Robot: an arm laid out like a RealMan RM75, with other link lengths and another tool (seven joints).
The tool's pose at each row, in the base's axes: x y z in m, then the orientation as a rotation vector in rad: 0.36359, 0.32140, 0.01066, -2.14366, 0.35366, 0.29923; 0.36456, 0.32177, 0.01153, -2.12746, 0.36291, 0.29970; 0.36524, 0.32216, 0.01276, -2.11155, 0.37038, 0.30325; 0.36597, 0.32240, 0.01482, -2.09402, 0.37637, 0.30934; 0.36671, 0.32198, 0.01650, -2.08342, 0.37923, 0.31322; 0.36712, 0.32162, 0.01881, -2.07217, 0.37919, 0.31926; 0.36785, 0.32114, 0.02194, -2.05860, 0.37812, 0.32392; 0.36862, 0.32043, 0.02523, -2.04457, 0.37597, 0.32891; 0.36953, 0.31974, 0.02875, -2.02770, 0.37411, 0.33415; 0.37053, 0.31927, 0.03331, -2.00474, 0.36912, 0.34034; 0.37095, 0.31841, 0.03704, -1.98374, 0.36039, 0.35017; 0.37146, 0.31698, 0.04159, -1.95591, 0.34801, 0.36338; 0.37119, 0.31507, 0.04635, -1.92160, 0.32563, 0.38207; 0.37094, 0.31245, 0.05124, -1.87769, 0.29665, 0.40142
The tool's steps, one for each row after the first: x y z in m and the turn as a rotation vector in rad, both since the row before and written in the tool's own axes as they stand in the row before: 0.00055, -0.00121, -0.00025, 0.01563, 0.00006, 0.00739; 0.00015, -0.00140, -0.00039, 0.01469, -0.00269, 0.00735; -0.00009, -0.00199, -0.00094, 0.01571, -0.00537, 0.00742; 0.00013, -0.00138, -0.00128, 0.00944, -0.00370, 0.00405; -0.00042, -0.00178, -0.00151, 0.00959, -0.00652, 0.00290; -0.00043, -0.00251, -0.00202, 0.01211, -0.00651, 0.00171; -0.00045, -0.00256, -0.00227, 0.01246, -0.00731, 0.00111; -0.00043, -0.00284, -0.00234, 0.01514, -0.00799, 0.00155; -0.00080, -0.00384, -0.00258, 0.02075, -0.01136, -0.00001; -0.00099, -0.00282, -0.00243, 0.01794, -0.01512, -0.00109; -0.00121, -0.00334, -0.00323, 0.02361, -0.02064, -0.00190; -0.00203, -0.00309, -0.00357, 0.02810, -0.03057, -0.00619; -0.00212, -0.00305, -0.00413, 0.03655, -0.03660, -0.01031
